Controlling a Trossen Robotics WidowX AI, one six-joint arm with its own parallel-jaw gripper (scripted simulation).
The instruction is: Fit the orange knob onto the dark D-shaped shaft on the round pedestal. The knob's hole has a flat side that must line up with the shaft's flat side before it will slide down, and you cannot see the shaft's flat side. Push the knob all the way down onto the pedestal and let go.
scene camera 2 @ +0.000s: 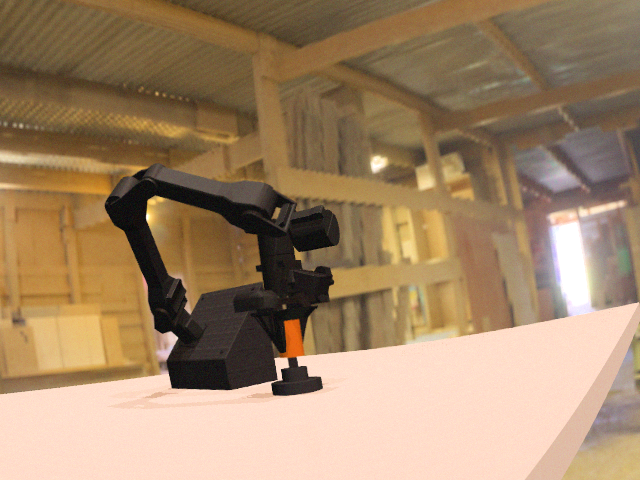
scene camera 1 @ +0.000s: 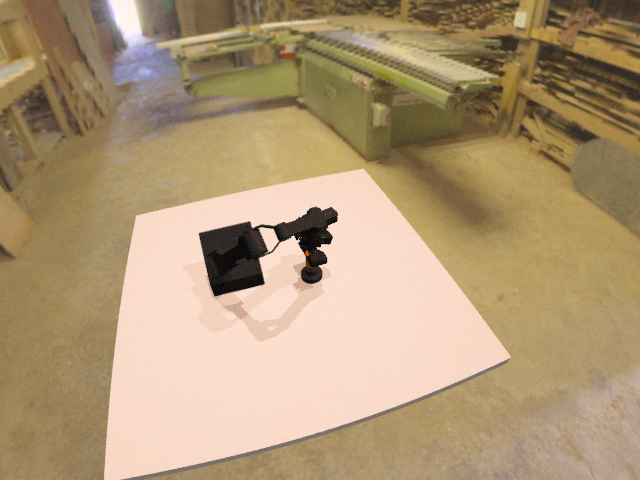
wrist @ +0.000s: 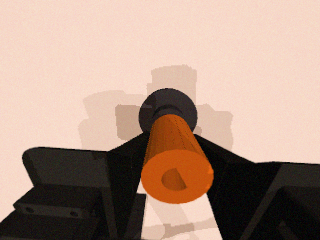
The gripper (scene camera 2: 291, 351) carries an orange knob (wrist: 175, 170). Also in view: a pedestal (scene camera 2: 295, 380).
The gripper is seen too in scene camera 1 (scene camera 1: 311, 263) and in the wrist view (wrist: 170, 136). The pedestal shows as well in the wrist view (wrist: 165, 101).
